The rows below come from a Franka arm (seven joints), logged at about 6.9 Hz.
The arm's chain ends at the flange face. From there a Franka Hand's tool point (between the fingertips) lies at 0.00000 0.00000 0.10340 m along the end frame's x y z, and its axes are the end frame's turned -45 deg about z.
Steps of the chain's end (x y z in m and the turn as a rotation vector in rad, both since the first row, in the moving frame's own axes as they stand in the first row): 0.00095, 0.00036, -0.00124, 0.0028, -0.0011, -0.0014; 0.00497, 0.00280, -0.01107, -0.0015, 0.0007, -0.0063; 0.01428, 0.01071, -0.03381, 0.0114, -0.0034, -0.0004; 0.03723, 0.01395, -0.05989, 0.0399, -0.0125, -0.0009; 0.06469, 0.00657, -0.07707, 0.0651, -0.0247, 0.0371; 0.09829, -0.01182, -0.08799, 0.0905, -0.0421, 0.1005; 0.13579, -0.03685, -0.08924, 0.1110, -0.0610, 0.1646; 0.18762, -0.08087, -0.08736, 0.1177, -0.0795, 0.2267
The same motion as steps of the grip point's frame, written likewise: 0.00054, 0.00064, -0.00124, 0.0028, 0.0012, -0.0014; 0.00148, 0.00566, -0.01107, -0.0016, -0.0006, -0.0063; 0.00311, 0.01659, -0.03382, 0.0105, 0.0057, -0.0004; 0.01846, 0.03236, -0.05998, 0.0371, 0.0194, -0.0009; 0.04417, 0.04388, -0.07732, 0.0635, 0.0286, 0.0371; 0.08187, 0.05166, -0.08850, 0.0938, 0.0342, 0.1005; 0.12674, 0.05778, -0.09007, 0.1216, 0.0354, 0.1646; 0.19424, 0.06155, -0.08840, 0.1394, 0.0270, 0.2267
